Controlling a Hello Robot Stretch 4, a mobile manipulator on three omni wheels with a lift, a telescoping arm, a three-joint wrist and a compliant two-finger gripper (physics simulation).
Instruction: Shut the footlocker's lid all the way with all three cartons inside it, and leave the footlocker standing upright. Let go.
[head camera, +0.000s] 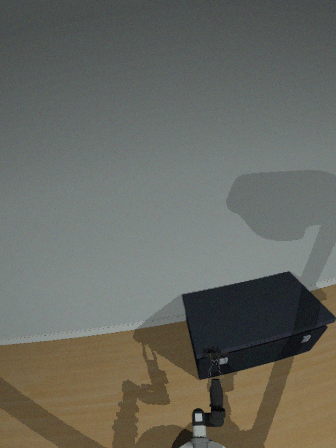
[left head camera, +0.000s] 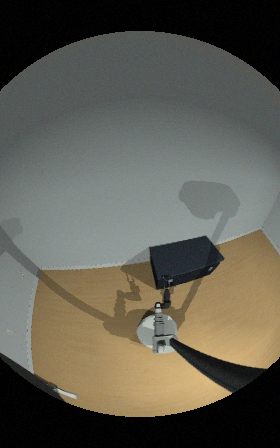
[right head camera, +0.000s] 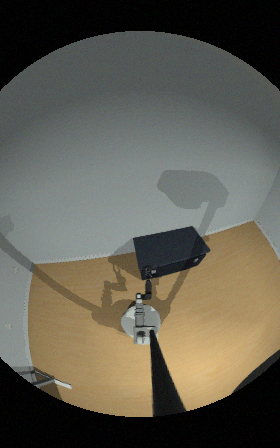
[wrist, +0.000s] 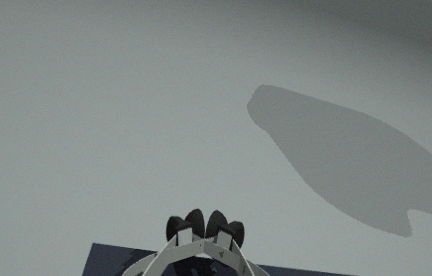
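Observation:
The dark navy footlocker (head camera: 255, 315) (left head camera: 185, 257) (right head camera: 170, 246) stands upright on the floor by the wall. Its lid lies down over the body; a dark seam runs under the lid's front edge, and I cannot tell whether a small gap is there. Part of the lid (wrist: 107, 260) shows at the bottom of the wrist view. The three cartons do not show; the inside is hidden. My gripper (head camera: 214, 353) (left head camera: 167, 280) (right head camera: 147, 271) (wrist: 205, 226) is shut and empty, its fingertips together. In the head view it overlaps the lid's front edge near the left latch.
The grey wall (head camera: 100, 225) (wrist: 125, 125) rises close behind the footlocker. The wooden floor (head camera: 60, 365) (left head camera: 70, 320) (right head camera: 65, 320) lies in front and to the sides. Shadows of the arm and head fall on floor and wall. A pale bar (left head camera: 65, 393) (right head camera: 62, 384) shows at the lower left.

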